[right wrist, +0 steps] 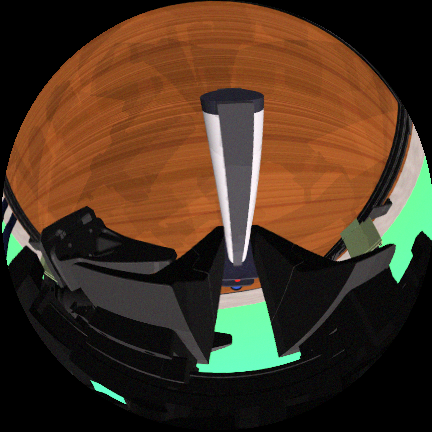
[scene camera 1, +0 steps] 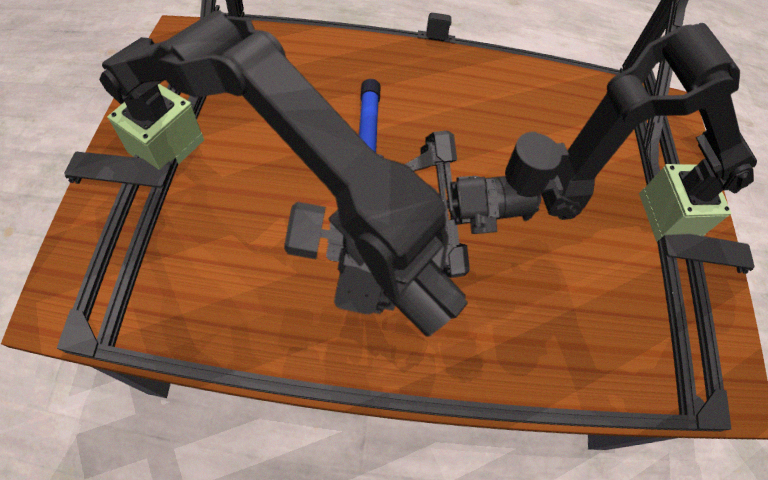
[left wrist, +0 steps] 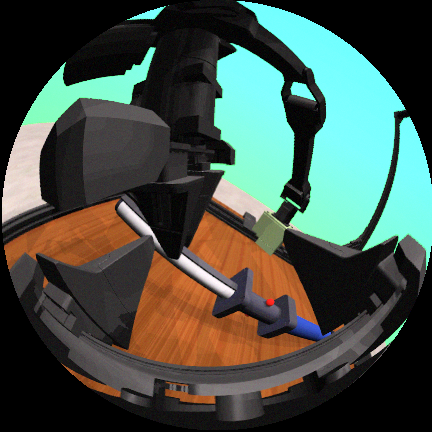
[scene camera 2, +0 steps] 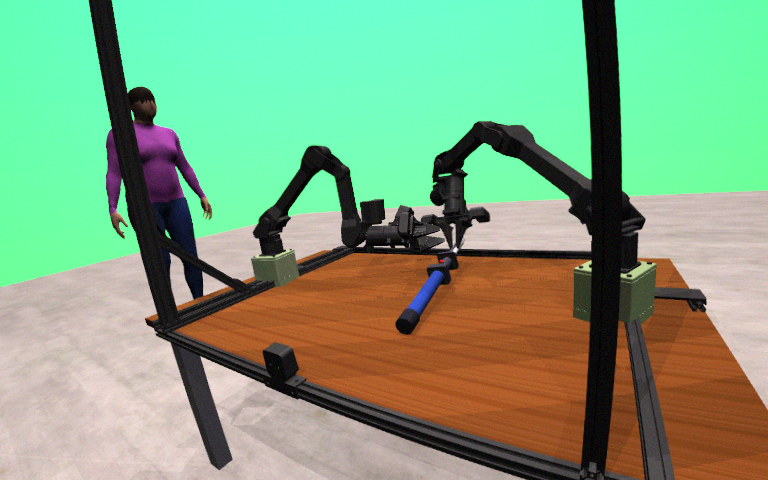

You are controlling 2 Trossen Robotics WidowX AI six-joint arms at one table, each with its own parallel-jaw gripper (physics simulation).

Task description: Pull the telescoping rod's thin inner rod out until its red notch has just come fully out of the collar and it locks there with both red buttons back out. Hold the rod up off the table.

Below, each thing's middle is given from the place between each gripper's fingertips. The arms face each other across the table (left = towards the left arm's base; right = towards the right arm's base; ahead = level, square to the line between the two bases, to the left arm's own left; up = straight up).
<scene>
I see my left gripper 10 cm past the thin inner rod point(right wrist: 233, 117), 3 cm to the left of it and 7 cm above it. Round my left hand: telescoping rod point(scene camera 2: 438, 274): 12 cm behind, 4 cm to the right, 7 cm below.
I see my right gripper 12 cm past the thin inner rod, 2 cm above it and 1 cm to the left of it. From my right hand the other things lie so: telescoping rod: 14 cm behind, 3 cm below, 1 cm to the right.
</scene>
